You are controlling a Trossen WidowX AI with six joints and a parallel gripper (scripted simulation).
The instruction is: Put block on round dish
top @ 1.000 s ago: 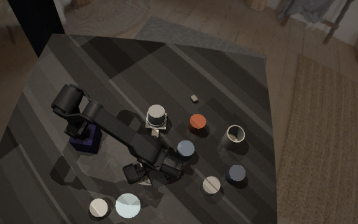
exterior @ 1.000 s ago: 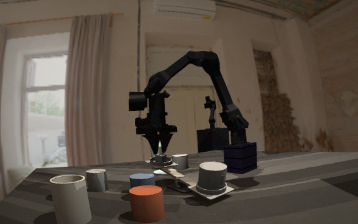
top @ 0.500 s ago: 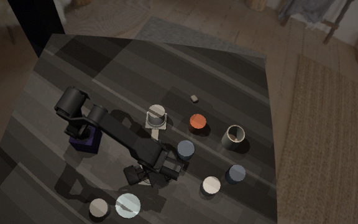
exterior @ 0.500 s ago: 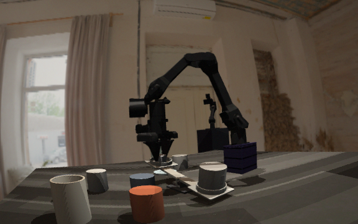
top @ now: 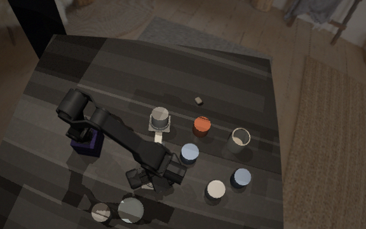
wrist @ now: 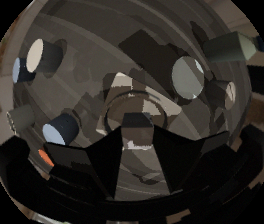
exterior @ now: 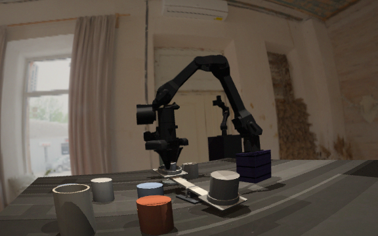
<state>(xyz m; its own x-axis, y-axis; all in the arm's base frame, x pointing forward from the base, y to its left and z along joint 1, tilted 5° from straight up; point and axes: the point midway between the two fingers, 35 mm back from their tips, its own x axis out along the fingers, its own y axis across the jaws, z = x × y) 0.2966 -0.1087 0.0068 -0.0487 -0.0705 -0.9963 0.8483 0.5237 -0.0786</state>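
Right now the round pale dish is 70 mm behind my gripper tip, 130 mm to the right of it and 80 mm below it. Round my gripper tip: pale green cylinder: 100 mm behind, 250 mm to the right, 30 mm above; then small balance: 120 mm to the left, 60 mm below; then grey block: 10 mm above.
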